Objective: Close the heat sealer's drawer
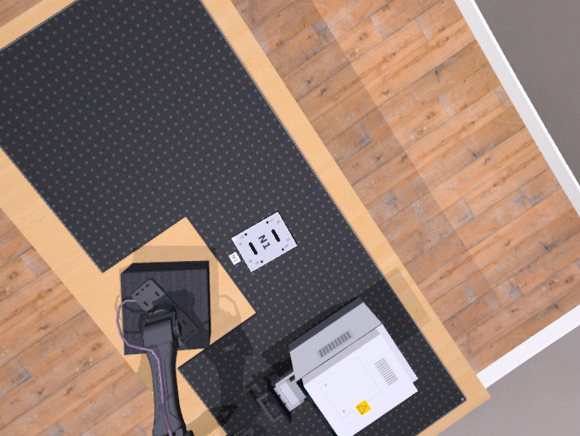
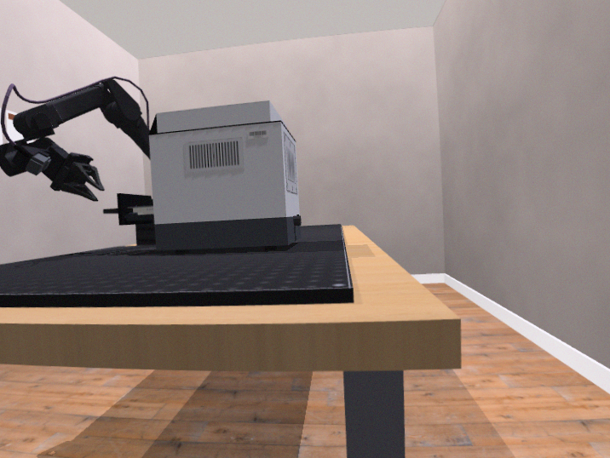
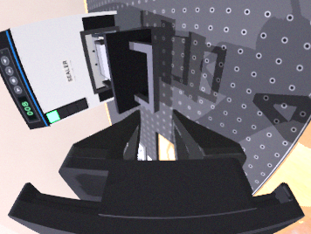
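Now: the sealer drawer 17 cm ahead of my hand, 3 cm to the right of it and 6 cm below it. From my hand the other things lie so: tag: 27 cm ahead, 38 cm to the left, 15 cm below.
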